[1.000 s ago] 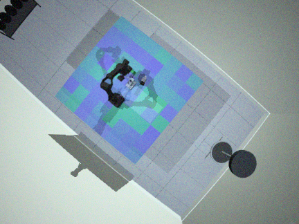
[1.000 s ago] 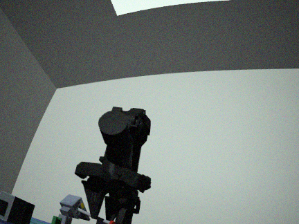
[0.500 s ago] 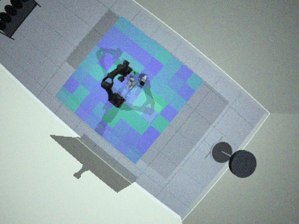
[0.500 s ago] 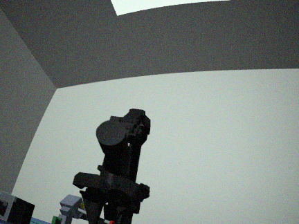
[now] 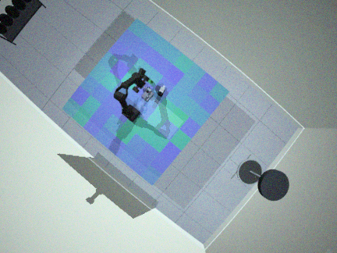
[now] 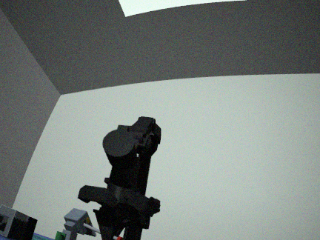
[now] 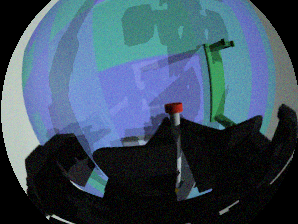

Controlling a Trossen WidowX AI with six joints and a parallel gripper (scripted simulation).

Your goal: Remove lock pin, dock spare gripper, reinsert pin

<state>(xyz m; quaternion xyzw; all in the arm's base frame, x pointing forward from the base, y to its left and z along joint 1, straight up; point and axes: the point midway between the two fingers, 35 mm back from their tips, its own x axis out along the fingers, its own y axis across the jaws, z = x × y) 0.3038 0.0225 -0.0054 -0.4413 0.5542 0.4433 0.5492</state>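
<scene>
Right now the green upright piece is 100 mm ahead of my gripper tip, 20 mm below it and 10 mm to the left of it. Round my gripper tip: spare gripper 190 mm to the right, 60 mm ahead, 20 mm below; then mount 80 mm to the right, 30 mm behind, 10 mm above.
</scene>
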